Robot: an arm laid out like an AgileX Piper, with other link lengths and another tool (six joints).
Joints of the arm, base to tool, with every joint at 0 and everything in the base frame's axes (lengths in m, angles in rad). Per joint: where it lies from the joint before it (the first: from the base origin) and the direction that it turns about. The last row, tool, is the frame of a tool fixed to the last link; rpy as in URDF.
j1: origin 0 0 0.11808 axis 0 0 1
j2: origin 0 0 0 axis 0 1 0
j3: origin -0.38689 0 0.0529 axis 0 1 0
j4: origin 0.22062 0 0.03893 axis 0.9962 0 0.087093
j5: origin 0 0 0 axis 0 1 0
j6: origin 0.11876 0 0.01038 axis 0.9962 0 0.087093
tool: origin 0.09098 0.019 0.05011 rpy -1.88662 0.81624 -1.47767
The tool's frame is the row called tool.
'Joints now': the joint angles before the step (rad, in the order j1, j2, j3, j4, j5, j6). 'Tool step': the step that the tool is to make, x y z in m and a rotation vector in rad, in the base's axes. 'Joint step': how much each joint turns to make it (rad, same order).
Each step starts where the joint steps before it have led.
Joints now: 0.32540, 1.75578, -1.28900, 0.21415, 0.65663, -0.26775
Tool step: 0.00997, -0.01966, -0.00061, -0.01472, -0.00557, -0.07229
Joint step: -0.02627, -0.00001, 0.00000, -0.05996, -0.00966, 0.07849
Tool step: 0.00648, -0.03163, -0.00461, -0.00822, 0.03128, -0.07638
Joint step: -0.06330, 0.00001, 0.00002, -0.01614, 0.03021, 0.02701
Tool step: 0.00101, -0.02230, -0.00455, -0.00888, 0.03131, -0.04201
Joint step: -0.04705, -0.00001, 0.00000, -0.00444, 0.03271, 0.00083
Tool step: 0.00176, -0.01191, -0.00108, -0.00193, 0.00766, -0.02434
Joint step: -0.02569, 0.00001, 0.00000, -0.00103, 0.00795, 0.00001
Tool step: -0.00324, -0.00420, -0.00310, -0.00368, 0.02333, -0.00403
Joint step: -0.00922, 0.00001, -0.00002, -0.00001, 0.02406, -0.00251
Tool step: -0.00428, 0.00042, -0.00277, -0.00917, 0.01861, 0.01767
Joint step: -0.00029, 0.00000, -0.00002, 0.00000, 0.02154, -0.01702
